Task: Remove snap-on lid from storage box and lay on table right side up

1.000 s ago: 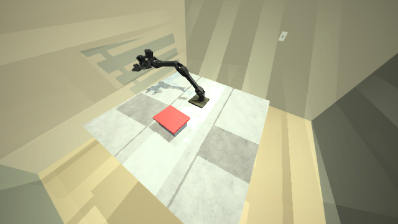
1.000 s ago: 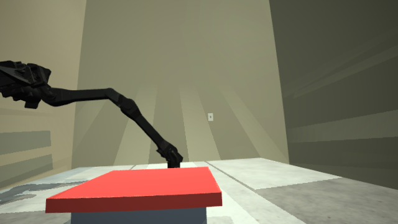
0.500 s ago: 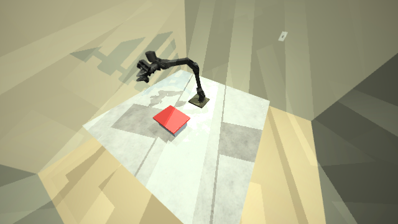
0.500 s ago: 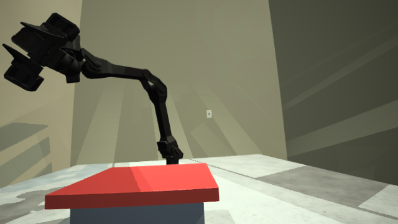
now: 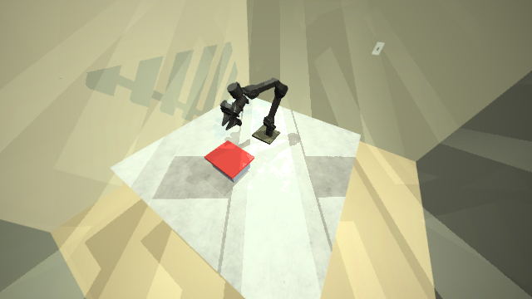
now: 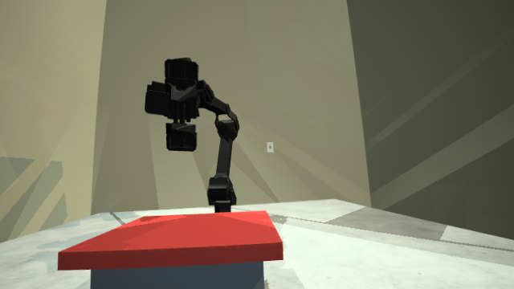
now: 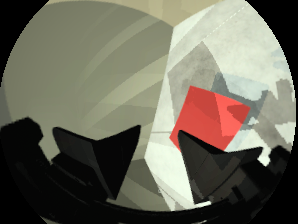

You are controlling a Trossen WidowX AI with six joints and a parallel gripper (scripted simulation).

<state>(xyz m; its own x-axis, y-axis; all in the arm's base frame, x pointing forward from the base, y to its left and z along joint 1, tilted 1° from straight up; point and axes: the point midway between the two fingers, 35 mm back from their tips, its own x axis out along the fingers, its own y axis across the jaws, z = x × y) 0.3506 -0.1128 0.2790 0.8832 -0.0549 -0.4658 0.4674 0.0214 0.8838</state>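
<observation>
The red lid lies 180 mm below my gripper tip, 40 mm ahead of it and 30 mm to the left of it. The rest, counted from my gripper tip: storage box: 230 mm below, 40 mm ahead, 30 mm to the left.
</observation>
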